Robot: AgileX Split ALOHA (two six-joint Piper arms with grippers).
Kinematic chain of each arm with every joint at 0, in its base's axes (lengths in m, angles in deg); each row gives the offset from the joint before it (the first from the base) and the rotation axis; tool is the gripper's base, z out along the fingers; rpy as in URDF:
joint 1: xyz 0 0 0.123 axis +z
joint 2: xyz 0 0 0 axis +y
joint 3: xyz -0.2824 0 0.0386 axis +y
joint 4: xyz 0.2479 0 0.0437 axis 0.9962 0 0.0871
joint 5: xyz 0 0 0 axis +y
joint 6: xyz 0.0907 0 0.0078 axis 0.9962 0 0.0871
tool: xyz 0 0 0 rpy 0 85 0
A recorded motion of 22 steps. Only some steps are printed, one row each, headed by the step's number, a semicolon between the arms.
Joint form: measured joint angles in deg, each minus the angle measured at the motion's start. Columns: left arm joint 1, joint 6, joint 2, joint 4, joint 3, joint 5; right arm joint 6, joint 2, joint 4, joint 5, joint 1, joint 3.
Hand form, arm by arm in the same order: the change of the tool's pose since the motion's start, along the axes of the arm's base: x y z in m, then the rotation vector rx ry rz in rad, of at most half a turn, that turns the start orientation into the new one. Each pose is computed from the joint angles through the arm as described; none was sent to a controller.
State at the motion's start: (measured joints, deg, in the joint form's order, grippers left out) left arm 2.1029 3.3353 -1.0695 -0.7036 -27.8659 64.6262; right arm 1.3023 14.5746 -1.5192 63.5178 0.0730 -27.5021
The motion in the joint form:
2: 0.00 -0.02 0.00 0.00 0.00 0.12; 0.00 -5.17 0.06 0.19 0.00 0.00
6: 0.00 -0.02 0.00 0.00 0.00 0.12; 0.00 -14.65 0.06 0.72 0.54 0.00
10: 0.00 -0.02 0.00 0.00 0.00 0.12; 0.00 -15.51 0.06 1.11 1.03 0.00
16: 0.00 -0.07 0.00 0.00 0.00 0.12; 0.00 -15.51 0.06 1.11 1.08 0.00
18: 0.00 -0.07 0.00 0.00 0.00 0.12; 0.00 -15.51 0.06 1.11 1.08 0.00
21: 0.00 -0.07 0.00 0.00 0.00 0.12; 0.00 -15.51 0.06 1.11 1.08 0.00
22: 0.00 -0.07 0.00 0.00 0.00 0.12; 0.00 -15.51 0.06 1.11 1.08 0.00
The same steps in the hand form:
2: -0.0001 0.0000 -0.0002 -0.0004 0.0021 0.0002; -0.0131 0.0001 0.0021 0.0011 -0.0869 0.0003
6: -0.0001 0.0000 -0.0002 -0.0004 0.0021 0.0002; -0.0374 0.0000 0.0025 0.0025 -0.2431 0.0095
10: -0.0001 0.0000 -0.0002 -0.0004 0.0021 0.0002; -0.0398 -0.0001 0.0018 0.0037 -0.2513 0.0179
16: -0.0001 0.0000 -0.0002 -0.0011 0.0021 0.0006; -0.0398 -0.0001 0.0018 0.0039 -0.2513 0.0188
18: -0.0001 0.0000 -0.0002 -0.0011 0.0021 0.0006; -0.0398 -0.0001 0.0018 0.0039 -0.2513 0.0188
21: -0.0001 0.0000 -0.0002 -0.0011 0.0021 0.0006; -0.0398 -0.0001 0.0018 0.0039 -0.2513 0.0188
22: -0.0001 0.0000 -0.0002 -0.0011 0.0021 0.0006; -0.0398 -0.0001 0.0018 0.0039 -0.2513 0.0188

